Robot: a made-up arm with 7 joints. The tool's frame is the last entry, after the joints. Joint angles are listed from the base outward. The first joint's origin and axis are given. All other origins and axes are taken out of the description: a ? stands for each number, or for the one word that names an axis. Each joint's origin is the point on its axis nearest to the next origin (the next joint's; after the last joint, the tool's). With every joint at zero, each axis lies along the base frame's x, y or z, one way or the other. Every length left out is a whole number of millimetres.
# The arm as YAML. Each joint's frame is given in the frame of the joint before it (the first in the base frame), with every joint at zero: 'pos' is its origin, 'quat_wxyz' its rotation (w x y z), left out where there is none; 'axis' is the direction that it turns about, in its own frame. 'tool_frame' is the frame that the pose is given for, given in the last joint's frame.
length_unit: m
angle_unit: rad
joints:
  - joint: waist
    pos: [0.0, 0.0, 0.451]
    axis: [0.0, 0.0, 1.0]
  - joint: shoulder
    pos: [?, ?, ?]
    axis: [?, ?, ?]
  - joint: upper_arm
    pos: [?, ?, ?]
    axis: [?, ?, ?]
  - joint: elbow
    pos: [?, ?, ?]
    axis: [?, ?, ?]
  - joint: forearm
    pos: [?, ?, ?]
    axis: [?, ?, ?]
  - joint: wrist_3
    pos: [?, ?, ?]
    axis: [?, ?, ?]
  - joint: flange
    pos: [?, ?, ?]
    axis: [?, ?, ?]
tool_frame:
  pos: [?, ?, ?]
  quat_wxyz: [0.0, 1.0, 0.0, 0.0]
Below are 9 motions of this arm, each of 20 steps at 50 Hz.
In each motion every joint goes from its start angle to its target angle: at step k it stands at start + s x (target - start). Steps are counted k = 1, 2, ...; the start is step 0. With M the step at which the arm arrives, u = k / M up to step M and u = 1 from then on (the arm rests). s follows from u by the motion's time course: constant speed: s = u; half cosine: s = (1 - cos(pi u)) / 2; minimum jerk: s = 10 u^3 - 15 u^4 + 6 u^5.
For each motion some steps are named. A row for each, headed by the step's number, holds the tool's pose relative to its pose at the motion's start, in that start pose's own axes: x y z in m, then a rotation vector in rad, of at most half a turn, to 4 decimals.
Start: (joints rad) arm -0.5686 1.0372 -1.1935 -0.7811 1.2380 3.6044 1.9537
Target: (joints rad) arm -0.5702 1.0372 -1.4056 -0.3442 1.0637 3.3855 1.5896
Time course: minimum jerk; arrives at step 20
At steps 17, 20:
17: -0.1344 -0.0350 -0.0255 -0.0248 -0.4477 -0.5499
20: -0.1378 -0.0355 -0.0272 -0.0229 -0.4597 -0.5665

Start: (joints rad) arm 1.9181 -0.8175 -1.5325 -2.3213 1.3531 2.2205 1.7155
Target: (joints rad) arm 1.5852 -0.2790 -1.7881 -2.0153 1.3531 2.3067 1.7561
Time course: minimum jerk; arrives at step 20
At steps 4, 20:
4: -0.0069 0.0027 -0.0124 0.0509 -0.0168 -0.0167
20: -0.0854 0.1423 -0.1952 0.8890 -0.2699 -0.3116

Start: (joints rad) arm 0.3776 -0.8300 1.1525 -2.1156 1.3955 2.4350 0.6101
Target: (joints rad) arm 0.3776 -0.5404 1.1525 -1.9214 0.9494 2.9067 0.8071
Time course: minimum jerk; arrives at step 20
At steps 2, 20:
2: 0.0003 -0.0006 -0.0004 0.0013 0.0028 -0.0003
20: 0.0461 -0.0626 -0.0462 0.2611 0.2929 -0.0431

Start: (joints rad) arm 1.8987 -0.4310 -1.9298 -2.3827 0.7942 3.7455 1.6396
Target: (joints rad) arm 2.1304 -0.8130 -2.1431 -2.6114 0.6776 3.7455 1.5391
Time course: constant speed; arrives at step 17
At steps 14, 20:
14: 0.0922 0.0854 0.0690 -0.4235 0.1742 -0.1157
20: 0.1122 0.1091 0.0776 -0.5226 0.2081 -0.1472

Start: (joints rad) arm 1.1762 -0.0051 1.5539 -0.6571 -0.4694 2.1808 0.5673
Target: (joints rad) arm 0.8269 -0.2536 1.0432 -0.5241 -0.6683 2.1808 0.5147
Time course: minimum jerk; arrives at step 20
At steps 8, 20:
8: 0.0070 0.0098 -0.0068 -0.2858 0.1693 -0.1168
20: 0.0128 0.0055 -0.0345 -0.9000 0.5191 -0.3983

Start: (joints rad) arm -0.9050 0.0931 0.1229 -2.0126 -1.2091 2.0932 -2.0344
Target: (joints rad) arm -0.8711 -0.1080 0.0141 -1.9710 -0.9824 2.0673 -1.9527
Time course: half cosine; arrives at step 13
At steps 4, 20:
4: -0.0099 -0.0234 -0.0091 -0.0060 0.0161 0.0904
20: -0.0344 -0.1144 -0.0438 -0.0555 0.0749 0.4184

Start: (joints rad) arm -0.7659 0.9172 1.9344 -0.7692 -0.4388 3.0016 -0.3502
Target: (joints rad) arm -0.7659 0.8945 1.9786 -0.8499 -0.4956 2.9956 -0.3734
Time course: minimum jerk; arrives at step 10
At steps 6, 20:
6: -0.0002 -0.0280 0.0086 0.0632 -0.0240 -0.0513
20: -0.0004 -0.0414 0.0120 0.0930 -0.0340 -0.0759

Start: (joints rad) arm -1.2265 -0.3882 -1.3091 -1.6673 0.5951 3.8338 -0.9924
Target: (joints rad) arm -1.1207 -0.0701 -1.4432 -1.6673 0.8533 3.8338 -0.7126
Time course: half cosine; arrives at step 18
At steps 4, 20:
4: -0.0004 -0.0137 -0.0019 0.0012 -0.0106 0.0206
20: -0.0021 -0.1107 -0.0292 -0.0134 -0.0528 0.1813

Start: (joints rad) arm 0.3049 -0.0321 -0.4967 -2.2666 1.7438 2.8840 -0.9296
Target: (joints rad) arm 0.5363 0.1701 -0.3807 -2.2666 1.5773 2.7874 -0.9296
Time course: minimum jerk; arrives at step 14
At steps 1, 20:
1: -0.0003 -0.0003 0.0004 0.0001 -0.0014 -0.0013
20: -0.1207 -0.0692 0.1080 0.0302 -0.4292 -0.3854

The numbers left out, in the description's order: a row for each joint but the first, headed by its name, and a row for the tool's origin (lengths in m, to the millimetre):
shoulder: xyz 0.0 0.0 0.0, axis 0.0 1.0 0.0
upper_arm: xyz 0.0 0.0 0.335, axis 0.0 0.0 1.0
elbow: xyz 0.113 0.0 0.0, axis 0.0 -1.0 0.0
forearm: xyz -0.062 0.0 0.287, axis 0.0 0.0 1.0
wrist_3: xyz 0.0 0.0 0.0, axis 0.0 -1.0 0.0
flange: xyz 0.077 0.0 0.0, axis 0.0 0.0 -1.0
tool: xyz 0.0 0.0 0.0

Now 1 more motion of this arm.
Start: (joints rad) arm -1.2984 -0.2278 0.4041 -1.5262 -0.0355 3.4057 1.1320
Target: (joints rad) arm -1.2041 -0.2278 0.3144 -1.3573 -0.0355 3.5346 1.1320
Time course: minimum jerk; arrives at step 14
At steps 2, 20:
2: 0.0007 -0.0010 -0.0005 0.0063 0.0032 0.0004
20: 0.0311 -0.0399 -0.0273 0.2708 0.1413 0.0169

